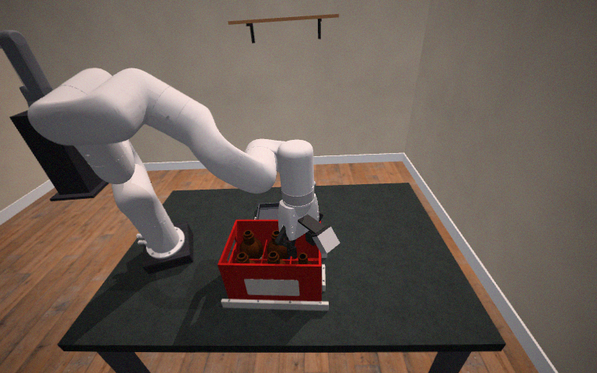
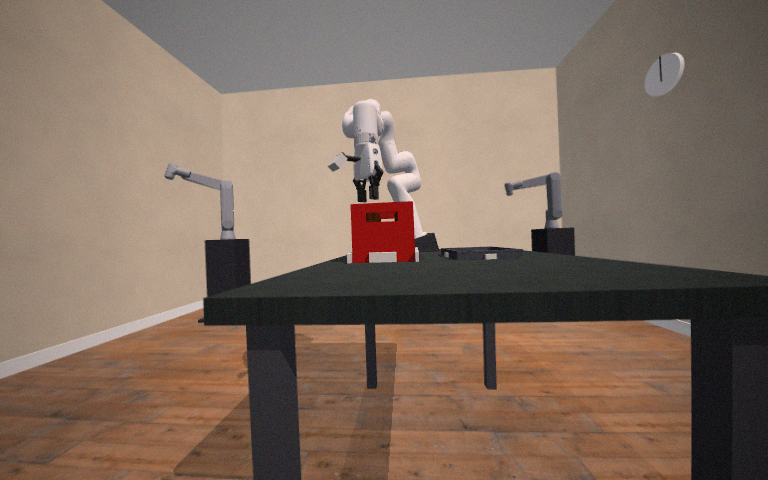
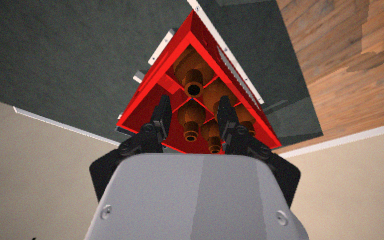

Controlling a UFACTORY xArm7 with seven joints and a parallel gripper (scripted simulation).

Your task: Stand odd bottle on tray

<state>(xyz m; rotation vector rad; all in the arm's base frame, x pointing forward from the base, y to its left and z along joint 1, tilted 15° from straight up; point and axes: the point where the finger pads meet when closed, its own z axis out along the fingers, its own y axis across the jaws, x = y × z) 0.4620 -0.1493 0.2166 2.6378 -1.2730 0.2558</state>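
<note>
Now: the crate 8 cm behind my hand, 6 cm to the left of it and 12 cm below it. Round my hand: tray: 5 cm behind, 35 cm to the left, 19 cm below.
</note>
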